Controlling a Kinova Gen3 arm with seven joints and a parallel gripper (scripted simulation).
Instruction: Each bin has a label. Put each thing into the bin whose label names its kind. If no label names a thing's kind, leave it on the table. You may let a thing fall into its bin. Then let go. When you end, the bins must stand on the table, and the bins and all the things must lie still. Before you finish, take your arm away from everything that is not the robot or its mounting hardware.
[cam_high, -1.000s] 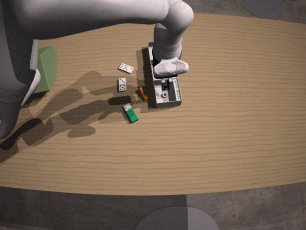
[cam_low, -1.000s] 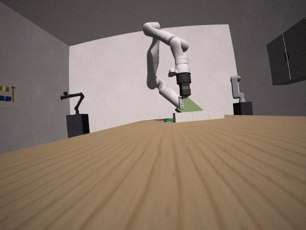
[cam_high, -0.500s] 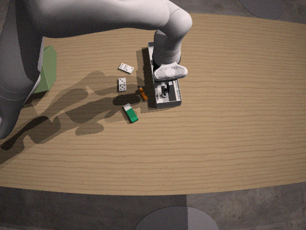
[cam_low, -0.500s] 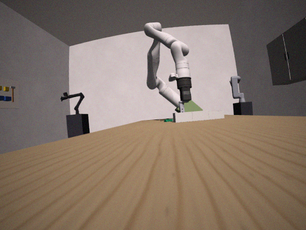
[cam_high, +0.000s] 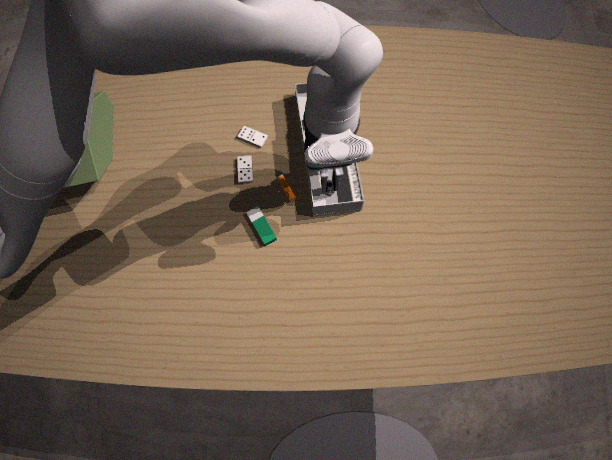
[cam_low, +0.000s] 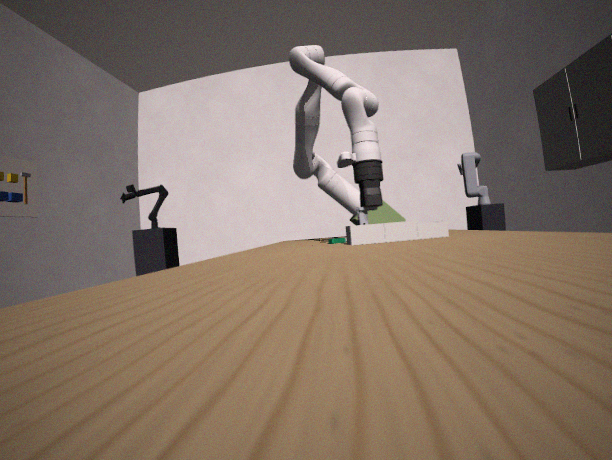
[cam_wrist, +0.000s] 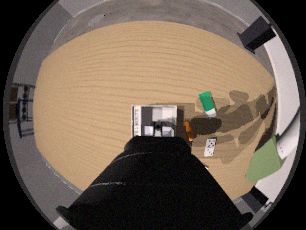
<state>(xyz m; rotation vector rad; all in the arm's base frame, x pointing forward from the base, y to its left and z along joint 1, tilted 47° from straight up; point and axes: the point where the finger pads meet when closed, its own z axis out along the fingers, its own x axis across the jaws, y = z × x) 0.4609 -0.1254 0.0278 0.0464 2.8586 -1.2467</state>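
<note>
The green block lies 130 mm behind my hand, 40 mm to the right of it and 40 mm below it. From my hand the other things lie so: orange battery: 70 mm behind, 20 mm to the left, 40 mm below.
</note>
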